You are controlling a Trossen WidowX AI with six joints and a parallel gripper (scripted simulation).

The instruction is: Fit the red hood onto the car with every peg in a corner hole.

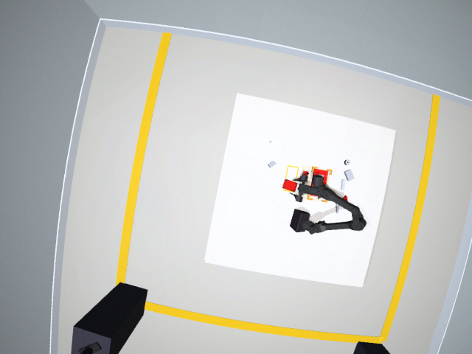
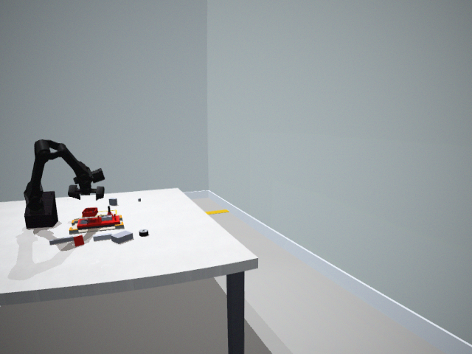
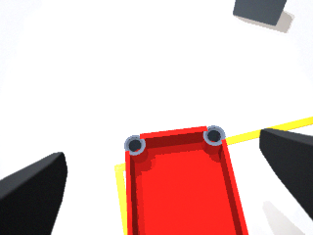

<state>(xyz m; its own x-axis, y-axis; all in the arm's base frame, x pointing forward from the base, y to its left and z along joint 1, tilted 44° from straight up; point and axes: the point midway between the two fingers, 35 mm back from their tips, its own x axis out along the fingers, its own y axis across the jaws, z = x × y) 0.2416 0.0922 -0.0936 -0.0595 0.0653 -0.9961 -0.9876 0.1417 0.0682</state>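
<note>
Right now my gripper tip is 10 mm to the left of the red hood and 70 mm above it. Round my gripper tip: grey bar: 70 mm behind, 420 mm to the right, 70 mm below; grey cube: 120 mm ahead, 160 mm to the left, 60 mm below.
</note>
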